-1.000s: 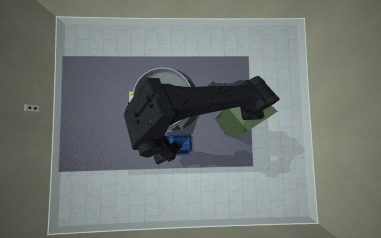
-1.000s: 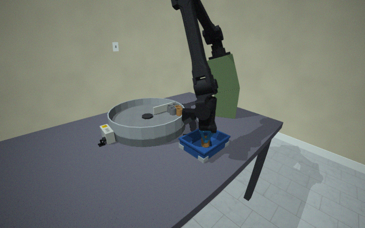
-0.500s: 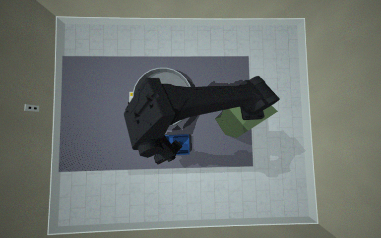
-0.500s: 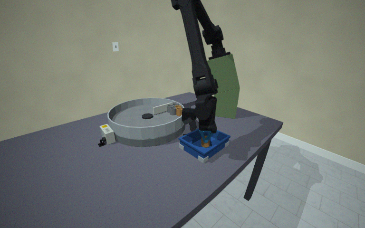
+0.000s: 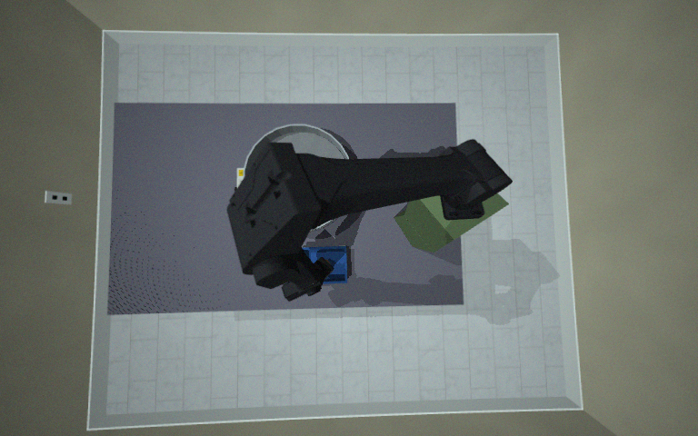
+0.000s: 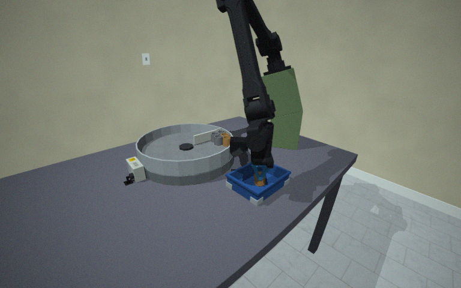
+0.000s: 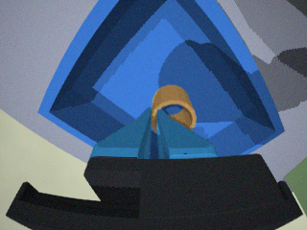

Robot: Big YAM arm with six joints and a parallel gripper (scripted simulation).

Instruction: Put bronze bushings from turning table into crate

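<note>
The blue crate is 1 cm behind my hand, 1 cm to the right of it and 2 cm below it. From my hand the other things lie so: grey turning table 6 cm ahead, 36 cm to the right, 1 cm above.
</note>
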